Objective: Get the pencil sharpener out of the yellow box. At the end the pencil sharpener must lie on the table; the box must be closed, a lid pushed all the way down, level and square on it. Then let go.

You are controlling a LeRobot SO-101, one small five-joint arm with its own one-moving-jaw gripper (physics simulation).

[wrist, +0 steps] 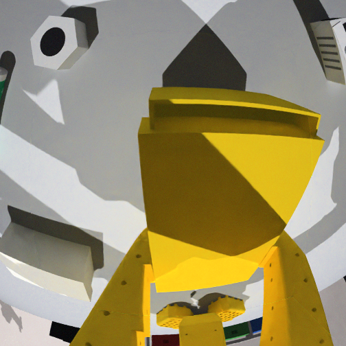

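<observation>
The yellow box (215, 185) fills the middle of the wrist view, held between the jaws of my gripper (216, 232). The jaws press on its left and right sides at its lower part. Its far upper end shows a narrower raised rim with a shaded hollow behind its edge; how deep the hollow goes is hidden. The pencil sharpener (330, 60), pale with dark grooves, lies on the table at the upper right edge, partly out of view and apart from the box. No separate lid can be made out for certain.
A white hex nut (59, 42) lies at the upper left. A pale block (47, 260) lies at the lower left. Part of a green battery (2, 82) shows at the left edge. Red, green and blue pieces and yellow perforated parts show at the bottom.
</observation>
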